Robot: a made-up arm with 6 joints.
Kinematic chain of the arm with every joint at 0, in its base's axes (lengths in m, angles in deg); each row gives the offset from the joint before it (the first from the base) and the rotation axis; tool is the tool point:
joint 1: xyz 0 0 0.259 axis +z
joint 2: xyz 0 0 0 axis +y
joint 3: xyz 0 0 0.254 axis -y
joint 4: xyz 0 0 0 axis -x
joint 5: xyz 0.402 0 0 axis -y
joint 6: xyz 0 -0.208 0 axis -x
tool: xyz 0 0 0
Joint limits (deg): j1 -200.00..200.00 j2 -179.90..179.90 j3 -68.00..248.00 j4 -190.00..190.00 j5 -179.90..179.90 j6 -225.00..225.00
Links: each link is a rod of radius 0.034 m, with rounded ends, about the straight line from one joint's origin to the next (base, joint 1, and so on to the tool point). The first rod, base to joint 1, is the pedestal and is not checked.
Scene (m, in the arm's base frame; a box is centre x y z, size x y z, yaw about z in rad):
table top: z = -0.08
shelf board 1: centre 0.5 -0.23 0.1 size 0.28 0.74 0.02 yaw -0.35
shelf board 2: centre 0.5 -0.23 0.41 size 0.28 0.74 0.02 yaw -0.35
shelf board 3: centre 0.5 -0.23 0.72 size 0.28 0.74 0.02 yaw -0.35
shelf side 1: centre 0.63 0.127 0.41 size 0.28 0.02 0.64 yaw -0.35
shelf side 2: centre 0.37 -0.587 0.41 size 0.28 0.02 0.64 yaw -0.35
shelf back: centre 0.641 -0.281 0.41 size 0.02 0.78 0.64 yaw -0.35
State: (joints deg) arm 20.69 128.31 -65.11 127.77 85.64 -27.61
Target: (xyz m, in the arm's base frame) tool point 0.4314 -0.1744 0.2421
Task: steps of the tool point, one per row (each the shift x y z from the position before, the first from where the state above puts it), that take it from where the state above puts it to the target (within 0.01 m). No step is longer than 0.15 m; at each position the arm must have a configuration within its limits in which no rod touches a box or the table.
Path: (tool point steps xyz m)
1: 0.0655 0.0622 -0.0315
2: 0.0722 0.0484 -0.0084
3: 0.0701 0.0327 0.0101
4: 0.0611 0.0176 0.0227
5: 0.0489 0.0051 0.0281
6: 0.1124 -0.0425 0.0206
7: 0.0826 -0.0820 0.0403
8: 0.0383 -0.1018 0.0568
9: -0.0085 -0.0977 0.0685
10: 0.0454 -0.0289 0.0245
11: 0.0513 -0.0202 0.0000
12: 0.0522 -0.0053 -0.0245

